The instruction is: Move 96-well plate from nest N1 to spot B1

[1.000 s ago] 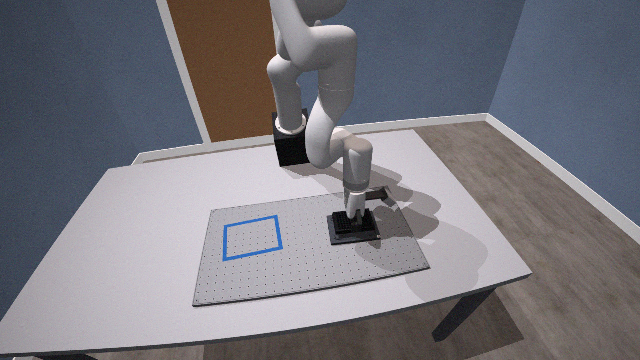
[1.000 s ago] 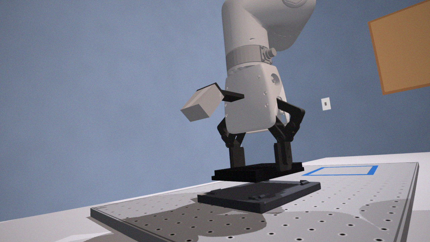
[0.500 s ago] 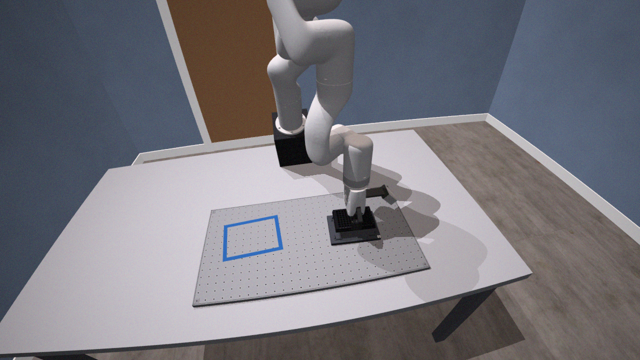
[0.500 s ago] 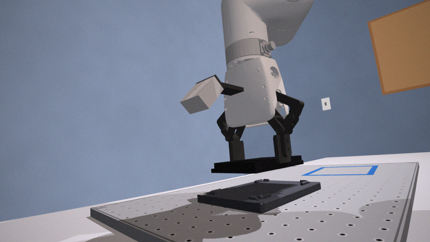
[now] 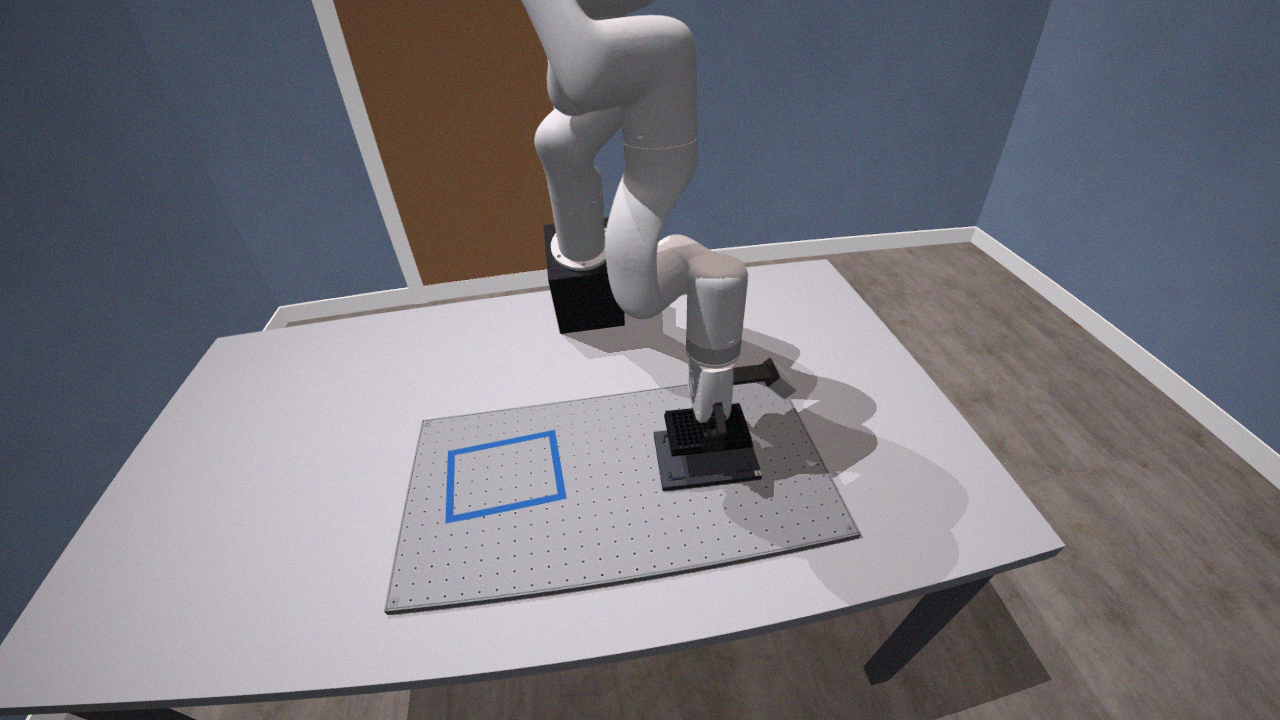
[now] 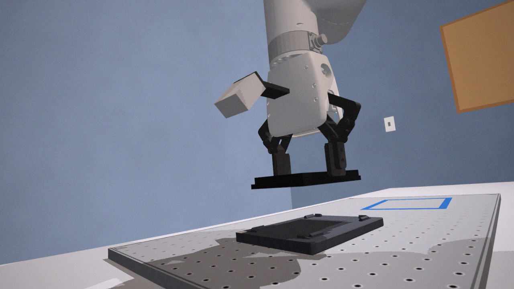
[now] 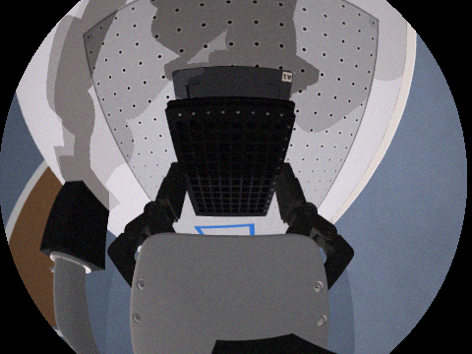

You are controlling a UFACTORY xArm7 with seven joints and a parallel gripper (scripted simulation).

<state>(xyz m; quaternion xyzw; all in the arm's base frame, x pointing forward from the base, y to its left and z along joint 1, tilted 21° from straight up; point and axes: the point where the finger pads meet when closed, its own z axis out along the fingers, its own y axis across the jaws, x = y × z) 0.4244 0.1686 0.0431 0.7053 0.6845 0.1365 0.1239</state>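
The dark plate nest N1 lies 80 mm below my hand. The rest, counted from my hand: black 96-well plate (10 mm below); label (70 mm to the left, 70 mm below, 60 mm ahead).
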